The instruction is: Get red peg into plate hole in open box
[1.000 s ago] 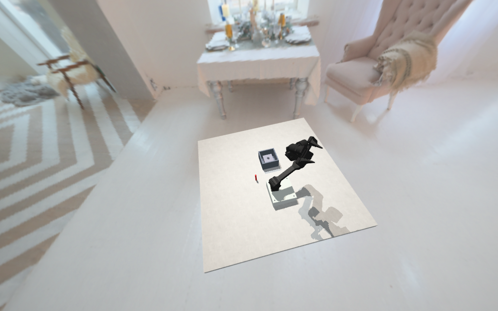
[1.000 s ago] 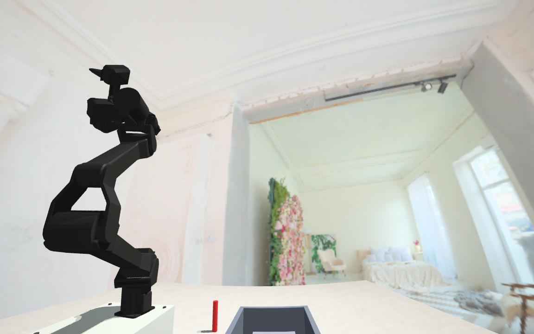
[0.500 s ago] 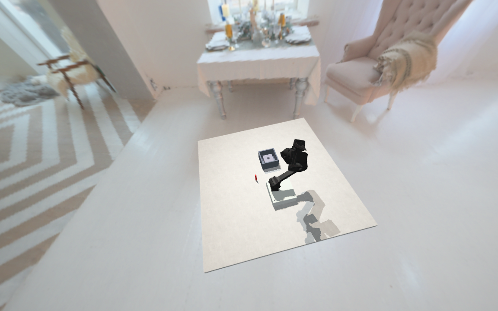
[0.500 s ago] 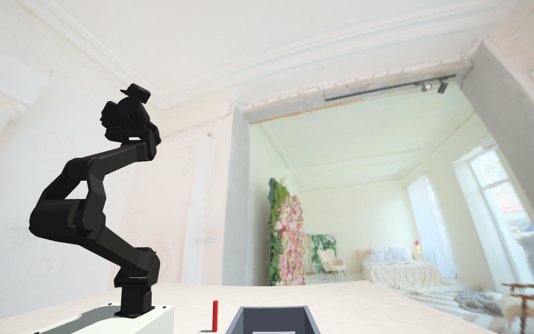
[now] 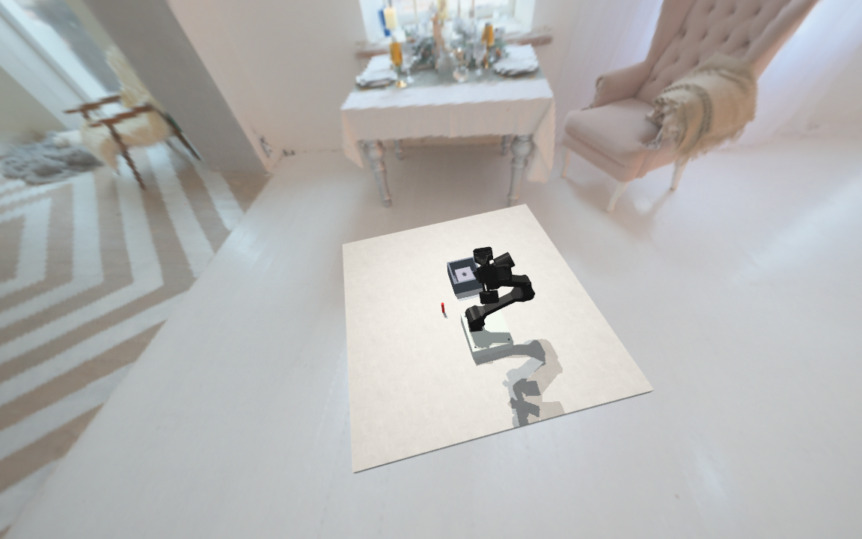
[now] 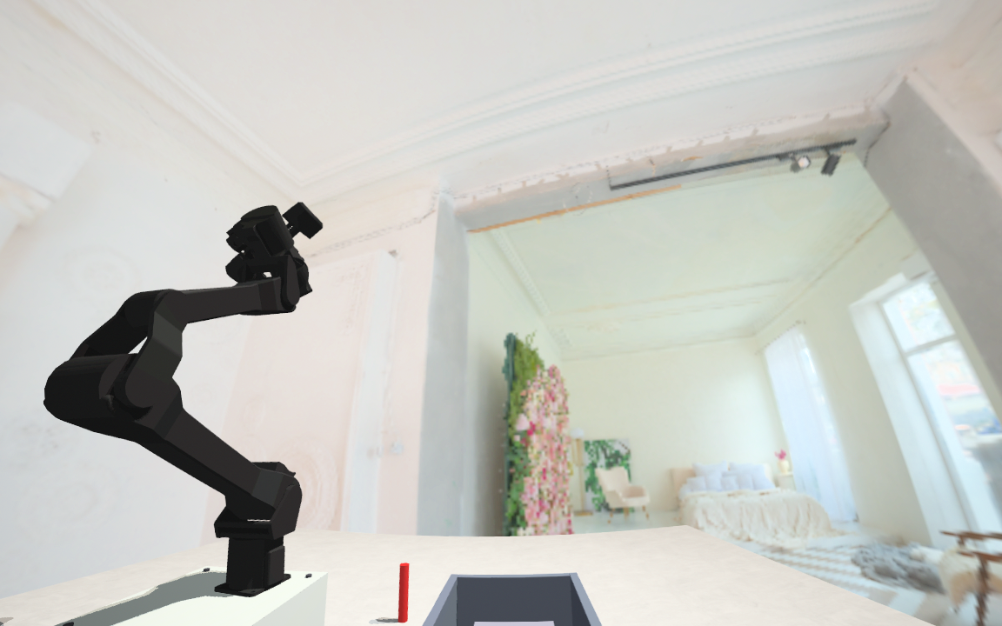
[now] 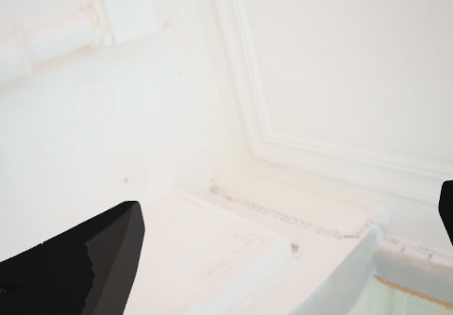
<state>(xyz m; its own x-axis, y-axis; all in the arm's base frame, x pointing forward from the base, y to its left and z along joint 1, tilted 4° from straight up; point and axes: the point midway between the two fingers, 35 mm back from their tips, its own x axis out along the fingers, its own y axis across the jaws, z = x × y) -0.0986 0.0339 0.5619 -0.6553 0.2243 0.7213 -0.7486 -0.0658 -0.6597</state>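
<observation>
My gripper tip is now 62 cm above the red peg, 30 cm short of it and 13 cm to the right of it. From my gripper tip the other things lie so: grey box: 63 cm below, 49 cm ahead, 1 cm to the right.
</observation>
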